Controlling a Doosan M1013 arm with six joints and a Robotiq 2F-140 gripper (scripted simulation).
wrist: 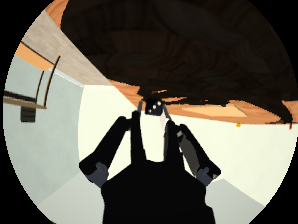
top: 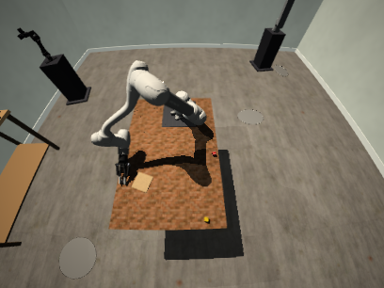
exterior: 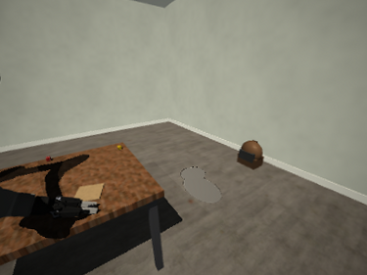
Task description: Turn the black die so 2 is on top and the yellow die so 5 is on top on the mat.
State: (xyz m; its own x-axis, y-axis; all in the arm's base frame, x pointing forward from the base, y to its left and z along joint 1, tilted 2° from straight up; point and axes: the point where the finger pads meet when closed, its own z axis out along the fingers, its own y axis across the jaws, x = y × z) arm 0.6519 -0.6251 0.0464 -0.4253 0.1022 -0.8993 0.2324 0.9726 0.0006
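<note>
Now: the black die 10 mm ahead of my hand and 10 mm below it. Round my hand: yellow die: 420 mm ahead, 620 mm to the left, 10 mm below; then tan mat: 40 mm ahead, 160 mm to the left, 30 mm below; then red die: 100 mm behind, 830 mm to the left, 10 mm below.
</note>
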